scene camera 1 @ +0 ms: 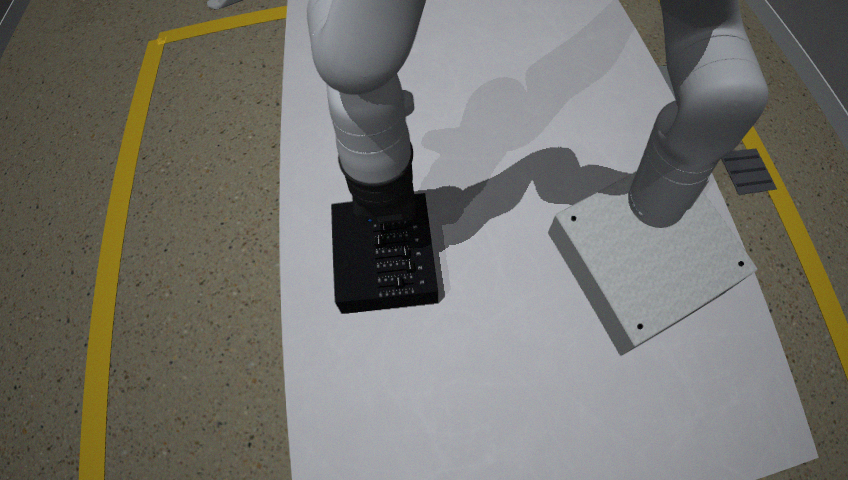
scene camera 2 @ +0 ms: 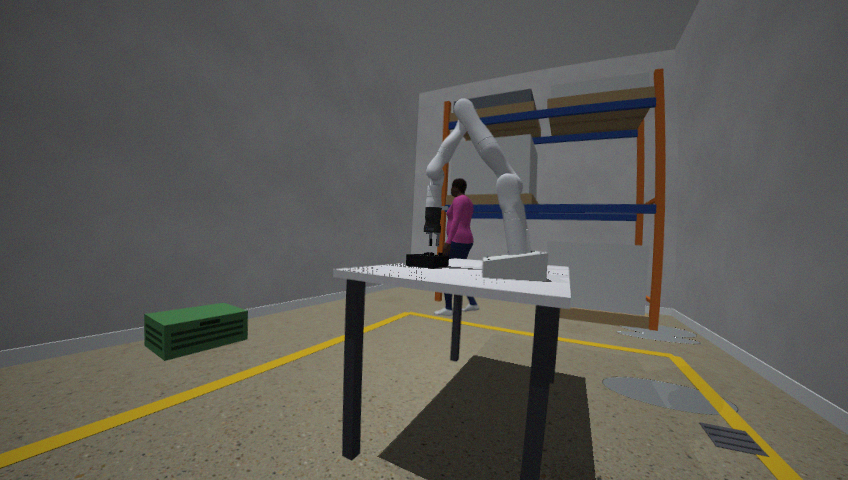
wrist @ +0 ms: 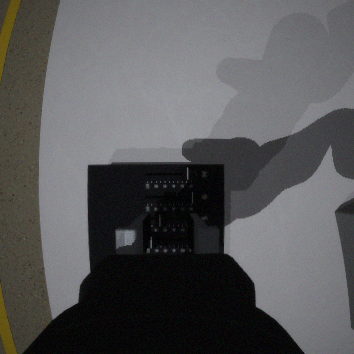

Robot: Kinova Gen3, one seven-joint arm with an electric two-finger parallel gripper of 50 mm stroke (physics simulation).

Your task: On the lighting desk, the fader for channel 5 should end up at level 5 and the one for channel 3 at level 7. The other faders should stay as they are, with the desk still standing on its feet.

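Frame: origin at the arm's base, x ahead, y left, z up, level; millimetres.
Where they show: gripper, fingertip midpoint: (scene camera 1: pixel 388 215) (scene camera 2: pixel 433 246) (wrist: pixel 168 226); arm's base, link origin: (scene camera 1: pixel 657 200) (scene camera 2: pixel 519 253).
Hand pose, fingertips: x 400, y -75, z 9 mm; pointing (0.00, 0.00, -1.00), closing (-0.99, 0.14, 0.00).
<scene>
Things, the pixels of their top centre, and the offset from my fingertips.
- black lighting desk, top centre: (wrist: pixel 153 244) (scene camera 1: pixel 380 241) (scene camera 2: pixel 428 252) 21 mm left, 18 mm ahead, 30 mm down
- channel 5 fader, top centre: (wrist: pixel 159 219) (scene camera 1: pixel 383 226) 2 mm right, 9 mm ahead, 30 mm down
- channel 3 fader, top centre: (scene camera 1: pixel 405 251) 46 mm left, 11 mm back, 30 mm down
- channel 4 fader, top centre: (wrist: pixel 150 242) (scene camera 1: pixel 378 240) 19 mm left, 21 mm ahead, 30 mm down
- channel 2 fader, top centre: (scene camera 1: pixel 409 265) 68 mm left, 13 mm back, 30 mm down
- channel 1 fader, top centre: (scene camera 1: pixel 398 281) 87 mm left, 8 mm ahead, 30 mm down
- channel 6 fader, top centre: (wrist: pixel 191 197) 19 mm right, 25 mm back, 30 mm down
The black lighting desk (scene camera 1: pixel 355 261) (scene camera 2: pixel 426 261) (wrist: pixel 115 197) stands level on the white table. Its number labels are on the right side in scene camera 1. The channel 5 fader (scene camera 1: pixel 383 226) (wrist: pixel 159 220) is left of its slot's middle there. The channel 3 fader (scene camera 1: pixel 406 251) is near its slot's right end; in the wrist view the gripper body hides it. My gripper (scene camera 2: pixel 433 243) (wrist: pixel 168 226) is partly open and empty, pointing down above the desk. In the wrist view its fingers are either side of the channel 4 and 5 slots. In scene camera 1 the fingers are hidden.
The channel 4 fader (scene camera 1: pixel 379 239) (wrist: pixel 151 242), channel 2 fader (scene camera 1: pixel 410 265), channel 1 fader (scene camera 1: pixel 398 281) and channel 6 fader (wrist: pixel 192 197) are close by. The arm's pale base block (scene camera 1: pixel 654 279) (scene camera 2: pixel 514 266) stands right of the desk. A person (scene camera 2: pixel 459 220) stands behind the table.
</scene>
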